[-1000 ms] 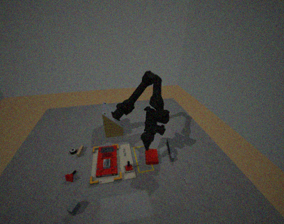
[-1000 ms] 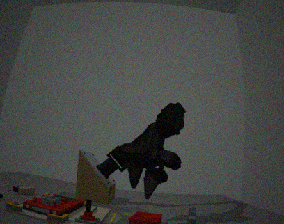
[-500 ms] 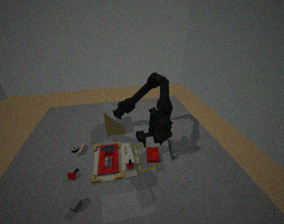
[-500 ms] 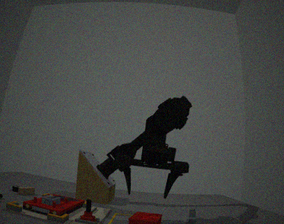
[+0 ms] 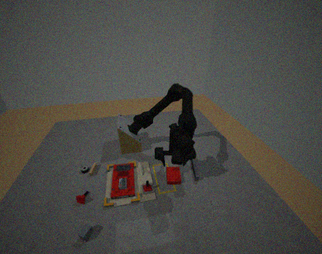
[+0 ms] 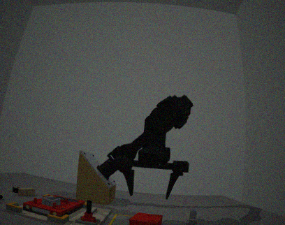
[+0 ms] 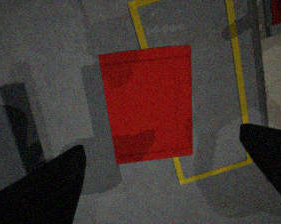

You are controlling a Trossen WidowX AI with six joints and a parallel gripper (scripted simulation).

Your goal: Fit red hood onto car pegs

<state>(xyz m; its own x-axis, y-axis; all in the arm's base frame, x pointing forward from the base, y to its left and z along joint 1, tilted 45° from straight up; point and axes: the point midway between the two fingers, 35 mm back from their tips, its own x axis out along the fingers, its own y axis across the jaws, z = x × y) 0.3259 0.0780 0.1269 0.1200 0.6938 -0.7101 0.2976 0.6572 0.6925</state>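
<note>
The red hood is 60 mm below my gripper tip. The rest, counted from my gripper tip: tan block (400 mm to the right, 170 mm behind, 70 mm below); then wheel (440 mm to the right, 190 mm behind, 70 mm below).
</note>
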